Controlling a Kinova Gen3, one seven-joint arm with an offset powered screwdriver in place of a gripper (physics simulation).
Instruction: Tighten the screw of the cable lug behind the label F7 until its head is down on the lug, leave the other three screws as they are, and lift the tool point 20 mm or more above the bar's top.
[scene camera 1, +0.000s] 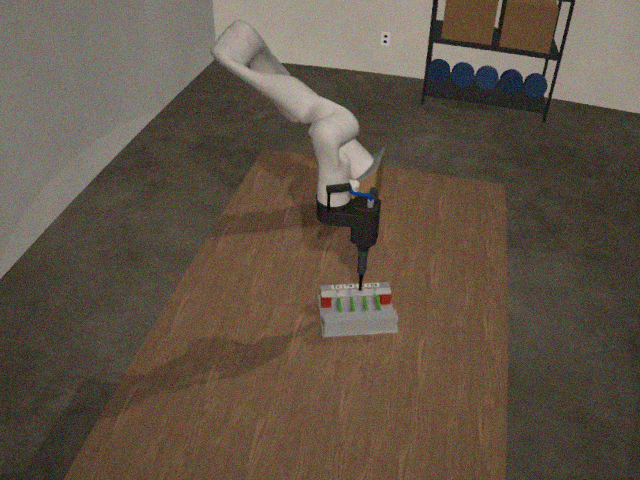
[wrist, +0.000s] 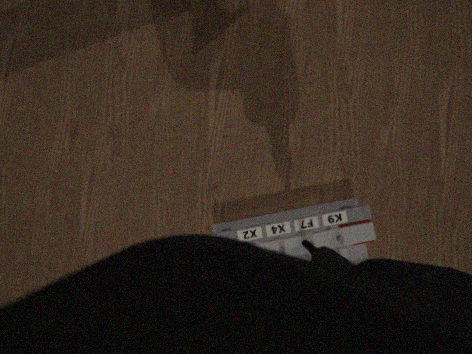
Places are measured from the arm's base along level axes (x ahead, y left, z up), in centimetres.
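Where they show: hand, tool point: (scene camera 1: 360, 290) (wrist: 304, 242); arm's base, link origin: (scene camera 1: 362, 168).
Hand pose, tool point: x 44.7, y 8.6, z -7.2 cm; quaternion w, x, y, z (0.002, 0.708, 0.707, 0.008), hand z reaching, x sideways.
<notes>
Each offset is from my tool point to the top centre of the thing. "*": to the spot under its first point. Level surfaces: height alone.
The screwdriver @(dx +0.0, dy +0.0, dz +6.4 cm) (scene camera 1: 360, 288) (wrist: 305, 243) points down with its bit at the bar @(dx +3.9, dy +0.3, dz +0.6 cm) (scene camera 1: 343, 292) (wrist: 361, 233), behind the label F7 @(dx -2.1, dy +0.0, dz -0.2 cm) (wrist: 306, 223). It has no fingers. The bit covers the screw there, so the screw's height and whether the bit touches it cannot be told. In the wrist view, the screw behind K9 @(dx -1.0, dy +3.7, dz +0.5 cm) (wrist: 340, 238) shows as a small grey spot, and another spot behind X4 @(dx +1.1, dy -2.4, dz +0.5 cm) (wrist: 282, 246) is partly visible. The screw behind X2 is hidden by the dark tool body. The bar sits on a grey block @(* dx +10.4, dy +2.0, dz -1.0 cm) (scene camera 1: 359, 324) with green strips and red end pieces.
The block stands on a wooden table @(dz -4.4 cm) (scene camera 1: 444, 361). The labels K9 @(dx -3.1, dy +3.0, dz -0.2 cm) (wrist: 334, 218), X4 @(* dx -1.0, dy -3.0, dz -0.2 cm) (wrist: 278, 229) and X2 @(* dx +0.0, dy -6.2, dz -0.2 cm) (wrist: 249, 234) stand in one row with F7. A shelf rack (scene camera 1: 428, 67) stands on the floor beyond the table.
</notes>
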